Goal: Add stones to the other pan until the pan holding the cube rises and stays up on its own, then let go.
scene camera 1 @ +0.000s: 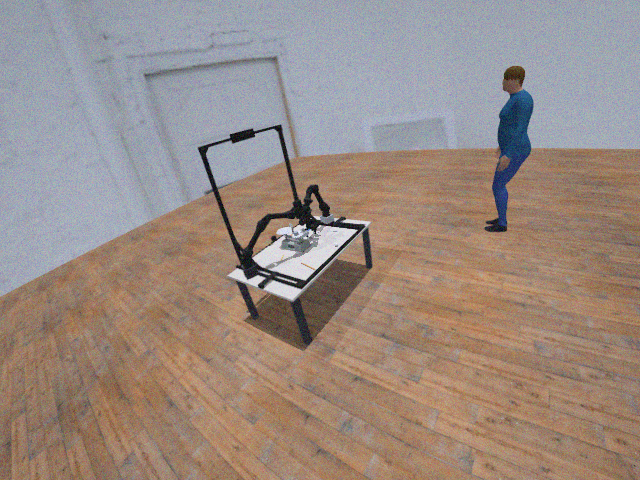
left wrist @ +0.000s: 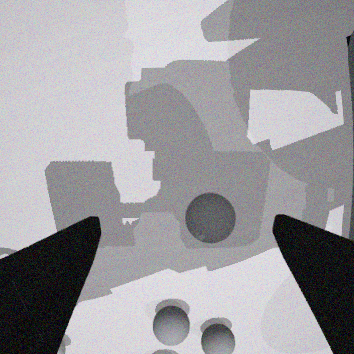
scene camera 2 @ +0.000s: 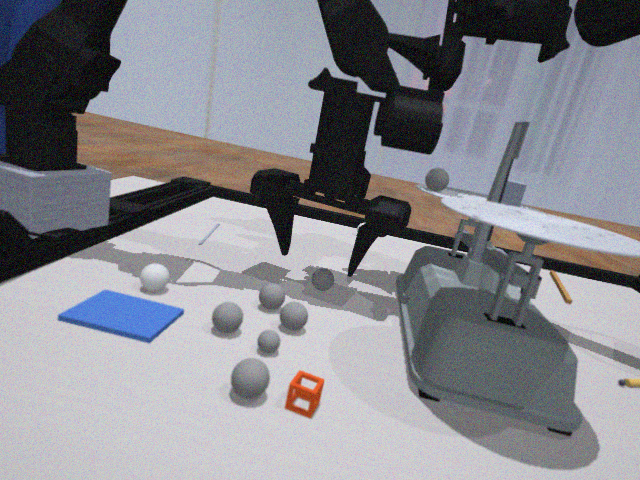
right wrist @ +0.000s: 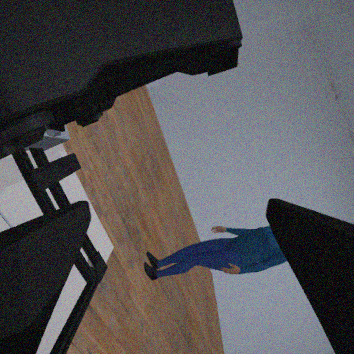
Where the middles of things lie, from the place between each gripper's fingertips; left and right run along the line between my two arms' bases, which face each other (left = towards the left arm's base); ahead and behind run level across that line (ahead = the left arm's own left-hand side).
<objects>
Right now the grey balance scale [scene camera 2: 472, 337] is 23 cm below my right hand, 18 cm to the right of it and 13 cm behind it. The rest, counted from my right hand: blue flat pad [scene camera 2: 112, 312]: 35 cm below, 28 cm behind, 13 cm to the left; orange wire cube [scene camera 2: 313, 396]: 34 cm below, 33 cm behind, 5 cm to the right.
Now: left hand 18 cm to the left of the grey balance scale, 9 cm below it and 4 cm past it. Round my left hand: blue flat pad 19 cm behind, 13 cm to the left, 3 cm below; orange wire cube 23 cm behind, 5 cm to the right, 2 cm below.
</objects>
